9 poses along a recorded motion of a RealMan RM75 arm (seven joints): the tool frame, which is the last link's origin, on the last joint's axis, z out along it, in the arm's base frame.
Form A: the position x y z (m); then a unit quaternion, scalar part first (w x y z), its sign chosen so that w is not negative.
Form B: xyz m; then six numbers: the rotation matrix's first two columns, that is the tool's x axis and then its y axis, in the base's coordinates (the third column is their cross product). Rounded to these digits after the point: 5 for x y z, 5 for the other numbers.
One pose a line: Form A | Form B
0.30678, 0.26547, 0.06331, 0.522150, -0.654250, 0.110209, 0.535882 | 0.30678, 0.26547, 0.06331, 0.40137, 0.41541, -0.81629, -0.70383, -0.43043, -0.56512
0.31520, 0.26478, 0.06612, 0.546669, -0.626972, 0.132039, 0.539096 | 0.31520, 0.26478, 0.06612, 0.38388, 0.42384, -0.82036, -0.75498, -0.36744, -0.54313
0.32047, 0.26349, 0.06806, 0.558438, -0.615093, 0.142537, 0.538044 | 0.32047, 0.26349, 0.06806, 0.38038, 0.42558, -0.82109, -0.77628, -0.33566, -0.53360
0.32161, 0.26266, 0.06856, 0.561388, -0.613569, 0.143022, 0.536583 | 0.32161, 0.26266, 0.06856, 0.38325, 0.42695, -0.81904, -0.77797, -0.32878, -0.53541
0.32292, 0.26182, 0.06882, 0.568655, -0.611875, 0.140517, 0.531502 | 0.32292, 0.26182, 0.06882, 0.39552, 0.43253, -0.81024, -0.77644, -0.31377, -0.54652
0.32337, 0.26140, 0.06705, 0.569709, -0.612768, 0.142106, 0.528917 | 0.32337, 0.26140, 0.06705, 0.40011, 0.42850, -0.81012, -0.77681, -0.31048, -0.54787
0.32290, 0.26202, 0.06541, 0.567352, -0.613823, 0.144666, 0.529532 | 0.32290, 0.26202, 0.06541, 0.39733, 0.42326, -0.81423, -0.77846, -0.31437, -0.54330
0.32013, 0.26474, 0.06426, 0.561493, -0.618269, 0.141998, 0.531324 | 0.32013, 0.26474, 0.06426, 0.39506, 0.42108, -0.81646, -0.77226, -0.32912, -0.54341
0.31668, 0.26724, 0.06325, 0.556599, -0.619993, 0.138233, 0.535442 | 0.31668, 0.26724, 0.06325, 0.38839, 0.42465, -0.81782, -0.76746, -0.34218, -0.54214
